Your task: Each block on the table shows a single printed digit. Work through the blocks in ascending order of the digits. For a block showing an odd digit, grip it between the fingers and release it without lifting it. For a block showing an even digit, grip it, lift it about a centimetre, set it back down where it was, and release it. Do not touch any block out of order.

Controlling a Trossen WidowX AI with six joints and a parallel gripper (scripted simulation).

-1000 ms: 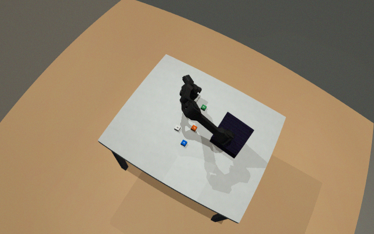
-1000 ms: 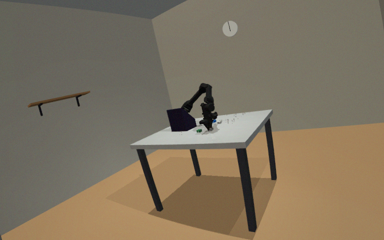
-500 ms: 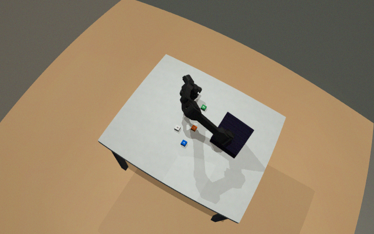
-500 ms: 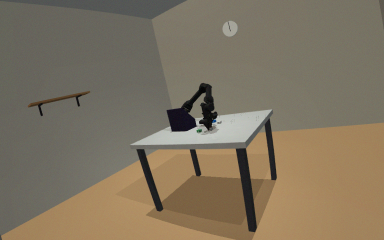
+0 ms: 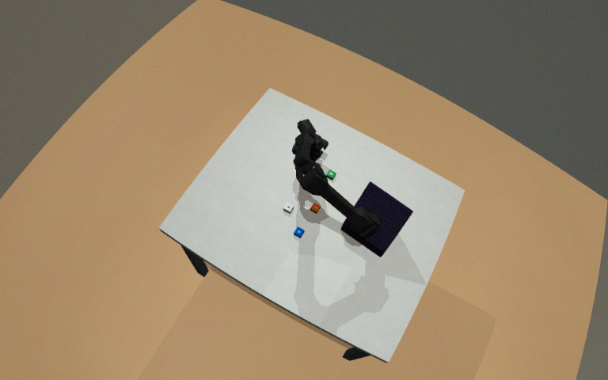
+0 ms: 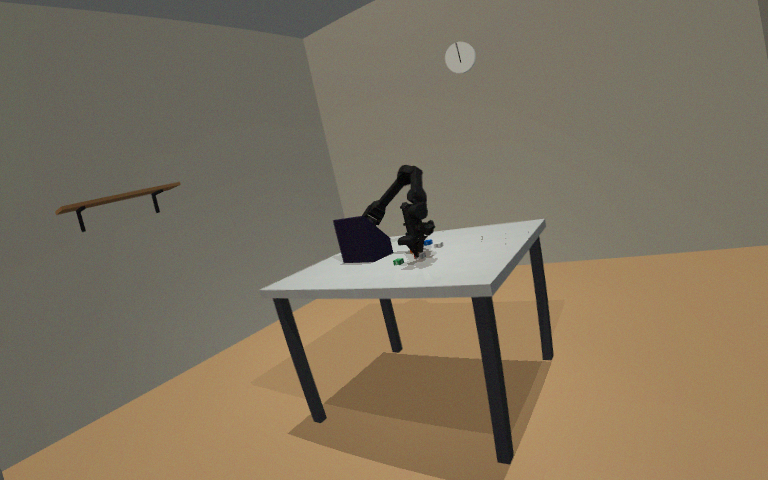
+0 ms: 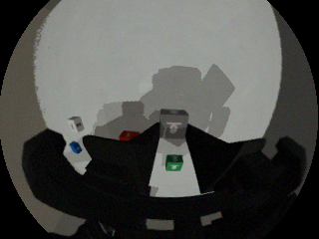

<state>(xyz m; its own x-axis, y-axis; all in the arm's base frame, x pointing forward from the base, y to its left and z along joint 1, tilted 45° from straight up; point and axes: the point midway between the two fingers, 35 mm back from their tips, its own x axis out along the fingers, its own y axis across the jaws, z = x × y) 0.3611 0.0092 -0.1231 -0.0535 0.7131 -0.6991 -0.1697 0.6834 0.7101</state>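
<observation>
The grey block is right at my gripper tip. Also, from my gripper tip: green block (9 cm behind, 3 cm to the right, 1 cm below); red block (6 cm to the left, 6 cm behind, 1 cm below); orange block (14 cm to the left, 14 cm behind, 1 cm below).
</observation>
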